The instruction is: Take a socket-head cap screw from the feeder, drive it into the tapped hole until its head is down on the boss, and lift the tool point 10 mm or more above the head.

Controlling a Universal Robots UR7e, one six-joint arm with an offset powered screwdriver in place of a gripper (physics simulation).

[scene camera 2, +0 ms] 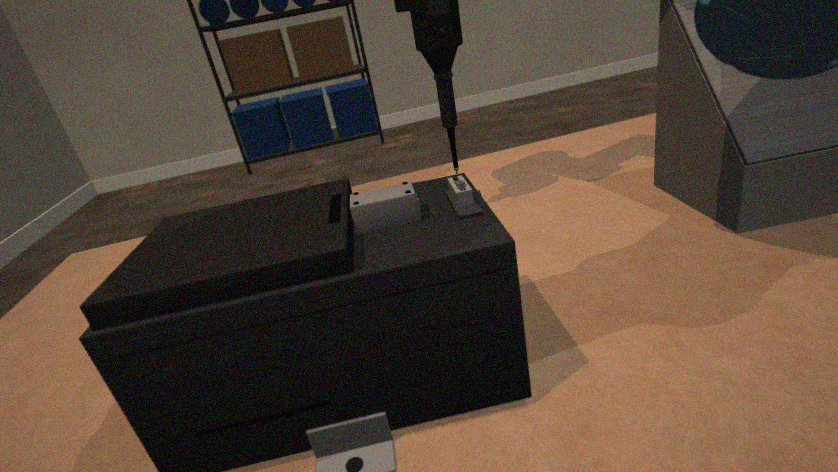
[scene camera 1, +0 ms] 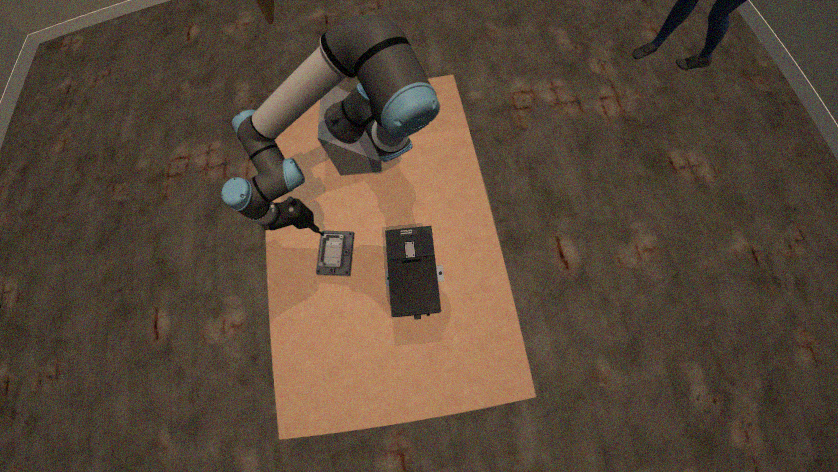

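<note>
My screwdriver tip (scene camera 1: 322, 235) (scene camera 2: 456, 170) points down at the upper left corner of the grey workpiece (scene camera 1: 333, 252) in scene camera 1. A small light piece, seemingly the socket-head cap screw (scene camera 2: 456, 171), shows at the end of the bit in scene camera 2. How deep it sits in the tapped hole cannot be made out. The boss is too small to tell apart, and the workpiece is hidden behind the feeder in scene camera 2. The black feeder (scene camera 1: 414, 288) (scene camera 2: 328, 351) stands to the right of the workpiece in scene camera 1, apart from the tip.
A light pick block (scene camera 2: 460, 190) and a pale plate with dark holes (scene camera 2: 384, 205) sit on the feeder's top. A bracket with a hole (scene camera 1: 440, 273) (scene camera 2: 354, 442) stands at its side. The arm's grey pedestal (scene camera 1: 358, 158) (scene camera 2: 691, 146) stands behind. A person's legs (scene camera 1: 716, 32) show at the upper right.
</note>
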